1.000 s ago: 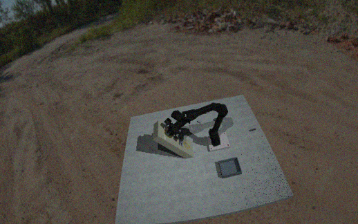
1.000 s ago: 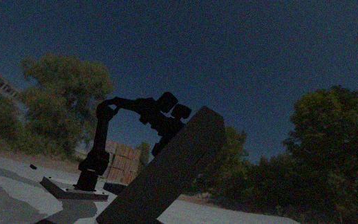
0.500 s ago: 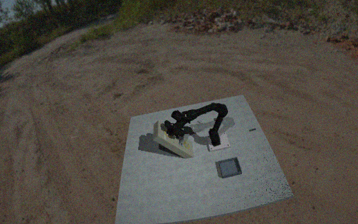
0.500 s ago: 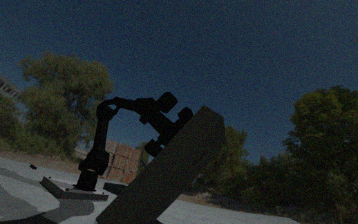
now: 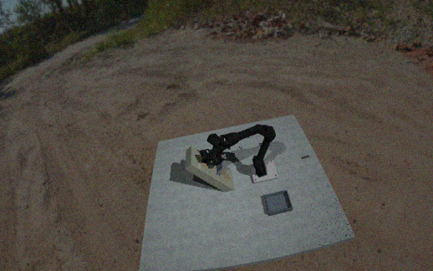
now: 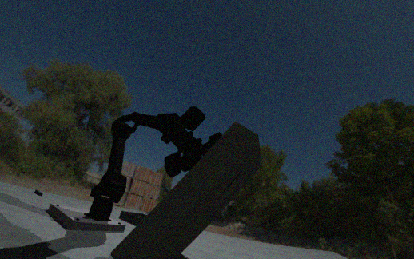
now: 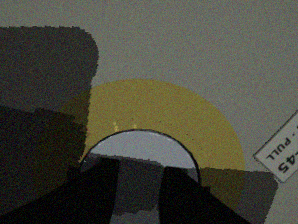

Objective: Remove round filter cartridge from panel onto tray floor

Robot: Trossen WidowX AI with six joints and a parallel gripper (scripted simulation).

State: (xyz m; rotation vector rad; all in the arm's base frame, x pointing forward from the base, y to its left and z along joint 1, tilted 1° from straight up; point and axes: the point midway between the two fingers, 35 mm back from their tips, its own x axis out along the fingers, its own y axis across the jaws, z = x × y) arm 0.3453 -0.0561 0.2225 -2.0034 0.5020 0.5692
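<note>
My gripper tip is now 10 mm short of the round grey filter cartridge. From my gripper tip the other things lie so: small pale block (140 mm behind, 360 mm to the right, 220 mm below); grey tray (380 mm behind, 340 mm to the left, 220 mm below); service panel (40 mm behind, 80 mm below).
</note>
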